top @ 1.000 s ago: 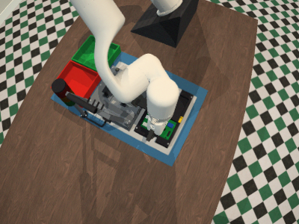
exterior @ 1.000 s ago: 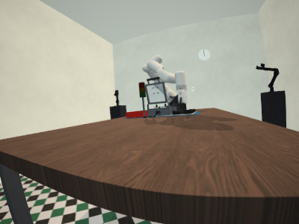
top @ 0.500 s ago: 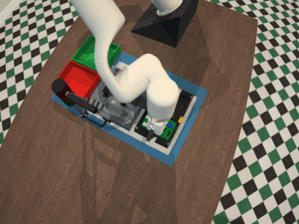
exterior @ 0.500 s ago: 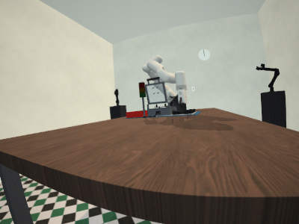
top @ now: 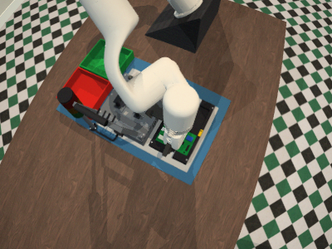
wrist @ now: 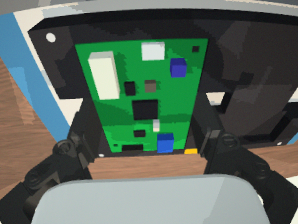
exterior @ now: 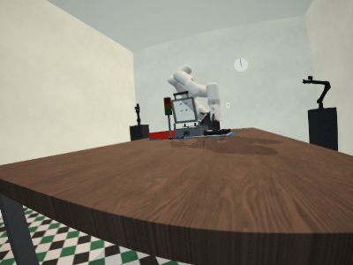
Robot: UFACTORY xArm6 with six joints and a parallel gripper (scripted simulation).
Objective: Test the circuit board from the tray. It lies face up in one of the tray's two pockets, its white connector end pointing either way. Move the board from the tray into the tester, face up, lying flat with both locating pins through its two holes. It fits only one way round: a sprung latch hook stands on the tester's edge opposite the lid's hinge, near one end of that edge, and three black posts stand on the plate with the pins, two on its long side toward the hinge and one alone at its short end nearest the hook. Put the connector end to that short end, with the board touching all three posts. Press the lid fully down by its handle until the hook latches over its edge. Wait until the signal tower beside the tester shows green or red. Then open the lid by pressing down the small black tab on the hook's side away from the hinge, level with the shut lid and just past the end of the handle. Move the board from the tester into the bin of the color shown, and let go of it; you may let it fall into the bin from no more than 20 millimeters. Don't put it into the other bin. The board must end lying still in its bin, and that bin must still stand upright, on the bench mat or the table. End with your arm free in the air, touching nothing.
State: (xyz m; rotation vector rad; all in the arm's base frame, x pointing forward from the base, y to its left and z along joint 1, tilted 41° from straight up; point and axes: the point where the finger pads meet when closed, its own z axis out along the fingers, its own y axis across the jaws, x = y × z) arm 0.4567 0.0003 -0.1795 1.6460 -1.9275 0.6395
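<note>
My hand is 60 mm past the black nest, 160 mm to the left of it and 40 mm below it. Round my hand: green circuit board (right at my hand); clear lid (60 mm ahead, 180 mm to the right, 150 mm above); latch hook (120 mm behind, 100 mm to the right, 60 mm above).
</note>
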